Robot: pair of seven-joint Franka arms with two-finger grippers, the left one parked.
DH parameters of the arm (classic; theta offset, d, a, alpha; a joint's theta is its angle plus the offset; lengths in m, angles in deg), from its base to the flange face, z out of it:
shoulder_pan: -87.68 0.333 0 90
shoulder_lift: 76.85 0 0 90
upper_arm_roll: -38.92 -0.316 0.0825 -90
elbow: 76.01 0 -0.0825 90
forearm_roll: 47.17 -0.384 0 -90
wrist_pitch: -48.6 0 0.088 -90
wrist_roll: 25.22 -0.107 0 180
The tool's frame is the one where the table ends.
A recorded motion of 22 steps. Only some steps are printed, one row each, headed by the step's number.
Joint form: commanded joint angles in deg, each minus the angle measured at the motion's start. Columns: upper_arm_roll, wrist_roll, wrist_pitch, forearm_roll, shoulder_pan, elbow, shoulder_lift.
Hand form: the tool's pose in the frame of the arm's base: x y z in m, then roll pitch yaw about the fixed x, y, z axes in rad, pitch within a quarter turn. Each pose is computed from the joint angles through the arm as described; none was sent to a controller.
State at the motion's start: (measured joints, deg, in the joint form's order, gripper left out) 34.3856 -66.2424 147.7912 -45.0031 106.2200 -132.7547 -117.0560
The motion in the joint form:
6: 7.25 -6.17 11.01 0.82 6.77 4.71 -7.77
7: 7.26 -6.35 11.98 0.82 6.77 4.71 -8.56
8: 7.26 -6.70 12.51 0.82 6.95 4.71 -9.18
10: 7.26 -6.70 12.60 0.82 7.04 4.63 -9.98
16: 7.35 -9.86 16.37 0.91 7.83 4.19 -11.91
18: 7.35 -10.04 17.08 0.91 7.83 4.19 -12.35
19: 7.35 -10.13 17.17 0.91 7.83 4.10 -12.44
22: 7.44 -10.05 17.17 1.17 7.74 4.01 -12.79
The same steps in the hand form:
6: 0.7231 0.3132 0.4086 -3.0697 -0.1842 -0.4035
7: 0.7253 0.3143 0.3995 -3.0671 -0.1864 -0.4057
8: 0.7257 0.3173 0.3919 -3.0674 -0.1850 -0.4077
10: 0.7258 0.3187 0.3804 -3.0779 -0.1760 -0.4042
16: 0.7272 0.3311 0.3567 -3.0513 -0.1900 -0.4444
18: 0.7283 0.3318 0.3519 -3.0470 -0.1927 -0.4471
19: 0.7283 0.3318 0.3500 -3.0480 -0.1916 -0.4484
22: 0.7292 0.3296 0.3444 -3.0581 -0.1912 -0.4465

